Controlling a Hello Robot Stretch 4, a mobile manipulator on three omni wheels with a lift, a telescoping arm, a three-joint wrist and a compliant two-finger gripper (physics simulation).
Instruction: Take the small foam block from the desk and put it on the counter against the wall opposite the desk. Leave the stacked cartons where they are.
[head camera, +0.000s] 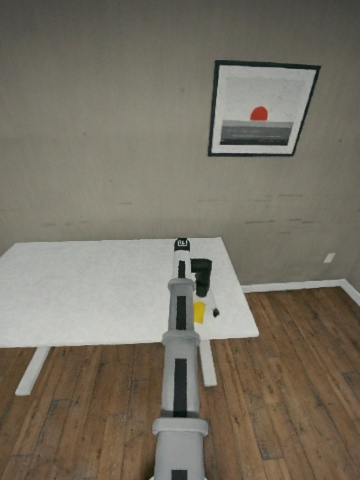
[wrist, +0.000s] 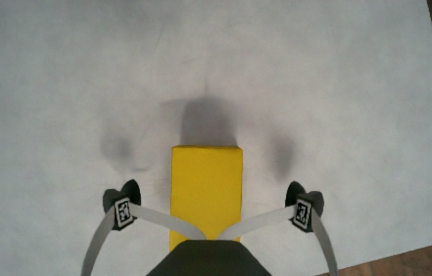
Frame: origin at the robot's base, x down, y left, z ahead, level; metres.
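Seen in the pictures: end effector, tool point: (head camera: 199, 311) (wrist: 213, 200).
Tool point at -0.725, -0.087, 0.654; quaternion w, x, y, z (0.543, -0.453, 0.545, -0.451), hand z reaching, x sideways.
Offsets run from my tool point to a thing's top centre, as dx, dy, dz. "pt": to the spot under its first point. Level surfaces: height alone.
The yellow foam block @(-0.012, +0.006, +0.003) (head camera: 199, 312) (wrist: 206, 190) lies on the white desk (head camera: 100, 295) (wrist: 350, 100), near its right front part in the head view, partly hidden behind the arm. In the wrist view my gripper (wrist: 213, 202) is open and points down over the block. One fingertip is on each side of the block, with a gap on both sides, and the fingers look above the desk top. The near end of the block is hidden by the gripper body. In the head view a dark fingertip shows just right of the block. The counter and the stacked cartons do not show.
The telescoping arm (head camera: 181, 380) reaches out over the desk's front edge. A desk leg @(pt +0.718, -0.112, +0.068) (head camera: 207, 362) stands right of the arm and another leg @(pt +0.718, +1.115, -0.024) (head camera: 33, 370) at the left. The wall (head camera: 100, 125) rises behind the desk, with a framed picture (head camera: 257, 132). Wooden floor @(dx +0.753) (head camera: 295, 390) lies in front and to the right.
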